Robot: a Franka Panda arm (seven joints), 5 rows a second.
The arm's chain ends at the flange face. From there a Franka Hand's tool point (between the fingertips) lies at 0.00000 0.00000 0.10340 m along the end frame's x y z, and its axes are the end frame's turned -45 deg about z.
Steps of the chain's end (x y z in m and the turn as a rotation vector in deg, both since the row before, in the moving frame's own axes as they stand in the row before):
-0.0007, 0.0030, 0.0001, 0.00, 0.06, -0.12
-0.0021, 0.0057, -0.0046, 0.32, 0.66, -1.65
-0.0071, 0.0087, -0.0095, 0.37, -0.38, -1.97
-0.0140, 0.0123, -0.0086, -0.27, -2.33, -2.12
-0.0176, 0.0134, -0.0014, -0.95, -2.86, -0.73
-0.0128, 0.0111, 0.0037, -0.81, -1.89, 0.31
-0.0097, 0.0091, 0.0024, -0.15, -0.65, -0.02
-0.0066, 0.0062, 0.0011, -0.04, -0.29, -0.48
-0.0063, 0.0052, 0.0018, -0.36, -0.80, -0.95
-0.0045, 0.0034, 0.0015, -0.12, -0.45, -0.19
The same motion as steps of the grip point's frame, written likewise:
-0.0025, 0.0017, 0.0001, -0.04, 0.04, -0.12
-0.0043, 0.0030, -0.0046, -0.24, 0.69, -1.65
-0.0112, 0.0002, -0.0095, 0.53, -0.01, -1.97
-0.0220, -0.0038, -0.0087, 1.46, -1.84, -2.12
-0.0268, -0.0054, -0.0015, 1.35, -2.69, -0.73
-0.0203, -0.0026, 0.0036, 0.76, -1.91, 0.31
-0.0143, -0.0011, 0.0024, 0.35, -0.57, -0.02
-0.0095, -0.0006, 0.0011, 0.18, -0.23, -0.48
-0.0096, -0.0013, 0.0018, 0.31, -0.82, -0.95
-0.0063, -0.0012, 0.0015, 0.23, -0.40, -0.19

